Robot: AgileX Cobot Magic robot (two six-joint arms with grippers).
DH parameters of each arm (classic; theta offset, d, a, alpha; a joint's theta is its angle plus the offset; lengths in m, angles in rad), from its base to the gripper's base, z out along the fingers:
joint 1: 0 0.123 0 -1.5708
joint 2: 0.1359 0 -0.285 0
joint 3: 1.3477 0 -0.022 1.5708
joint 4: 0 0.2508 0 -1.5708
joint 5: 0 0 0.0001 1.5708
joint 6: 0 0.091 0 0
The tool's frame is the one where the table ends.
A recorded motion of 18 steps. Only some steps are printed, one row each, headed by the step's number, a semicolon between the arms.
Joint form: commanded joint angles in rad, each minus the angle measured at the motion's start. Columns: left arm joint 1, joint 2, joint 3, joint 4, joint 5, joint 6; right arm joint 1, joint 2, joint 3, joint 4, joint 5, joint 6.
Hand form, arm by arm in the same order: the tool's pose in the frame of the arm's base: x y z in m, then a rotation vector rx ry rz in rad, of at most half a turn. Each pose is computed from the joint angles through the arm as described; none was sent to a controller.
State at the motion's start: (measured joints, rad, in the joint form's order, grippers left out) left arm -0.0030 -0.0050 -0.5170 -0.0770 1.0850 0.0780; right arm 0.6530 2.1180 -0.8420 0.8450 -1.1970 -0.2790
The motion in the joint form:
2: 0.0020 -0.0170 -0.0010 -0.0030 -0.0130 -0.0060; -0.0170 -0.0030 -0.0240 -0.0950 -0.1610 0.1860
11: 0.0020 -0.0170 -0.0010 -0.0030 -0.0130 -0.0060; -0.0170 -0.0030 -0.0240 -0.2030 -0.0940 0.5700
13: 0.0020 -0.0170 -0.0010 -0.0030 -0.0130 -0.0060; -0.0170 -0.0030 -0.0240 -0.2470 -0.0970 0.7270
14: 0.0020 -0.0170 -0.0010 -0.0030 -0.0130 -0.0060; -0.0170 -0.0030 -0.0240 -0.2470 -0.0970 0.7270
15: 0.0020 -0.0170 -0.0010 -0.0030 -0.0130 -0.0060; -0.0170 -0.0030 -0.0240 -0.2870 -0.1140 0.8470
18: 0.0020 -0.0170 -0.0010 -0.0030 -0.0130 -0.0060; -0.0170 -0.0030 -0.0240 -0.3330 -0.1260 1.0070
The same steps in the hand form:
2: -0.0111 -0.0064 0.2814 0.0796 2.0119 -0.0499; 0.3309 0.1690 0.1314 0.2063 1.4660 0.0695
11: -0.0111 -0.0064 0.2814 0.0796 2.0119 -0.0499; 0.3315 0.1797 0.1279 0.3870 1.4847 0.4420
13: -0.0111 -0.0064 0.2814 0.0796 2.0119 -0.0499; 0.3313 0.1834 0.1291 0.4621 1.4628 0.5897
14: -0.0111 -0.0064 0.2814 0.0796 2.0119 -0.0499; 0.3313 0.1834 0.1291 0.4621 1.4628 0.5897
15: -0.0111 -0.0064 0.2814 0.0796 2.0119 -0.0499; 0.3309 0.1864 0.1313 0.5106 1.4327 0.7073
18: -0.0111 -0.0064 0.2814 0.0796 2.0119 -0.0499; 0.3303 0.1901 0.1332 0.5829 1.4028 0.8608

